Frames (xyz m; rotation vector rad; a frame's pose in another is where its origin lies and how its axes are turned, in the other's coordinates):
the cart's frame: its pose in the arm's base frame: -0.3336 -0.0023 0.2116 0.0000 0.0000 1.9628
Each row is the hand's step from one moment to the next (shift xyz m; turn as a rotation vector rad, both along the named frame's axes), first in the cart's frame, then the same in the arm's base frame.
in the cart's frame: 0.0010 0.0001 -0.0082 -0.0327 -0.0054 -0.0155
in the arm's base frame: -0.0005 0.0009 -0.0082 0.0175 -0.0282 -0.0155
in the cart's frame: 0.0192 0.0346 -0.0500 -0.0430 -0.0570 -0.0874
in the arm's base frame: -0.0393 0.0045 -0.0500 0.0691 -0.0180 -0.0874
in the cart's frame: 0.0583 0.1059 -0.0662 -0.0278 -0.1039 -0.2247
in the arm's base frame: -0.1201 0.0134 -0.0662 0.1066 0.0140 -0.2247
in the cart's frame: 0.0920 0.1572 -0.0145 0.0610 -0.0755 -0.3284
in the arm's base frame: -0.1804 0.0250 -0.0145 0.0465 0.0852 -0.3284
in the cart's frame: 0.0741 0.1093 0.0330 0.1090 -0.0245 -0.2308
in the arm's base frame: -0.1293 0.0267 0.0330 -0.0190 0.1101 -0.2308
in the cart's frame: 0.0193 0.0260 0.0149 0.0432 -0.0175 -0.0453
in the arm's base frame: -0.0314 0.0079 0.0149 -0.0003 0.0466 -0.0453
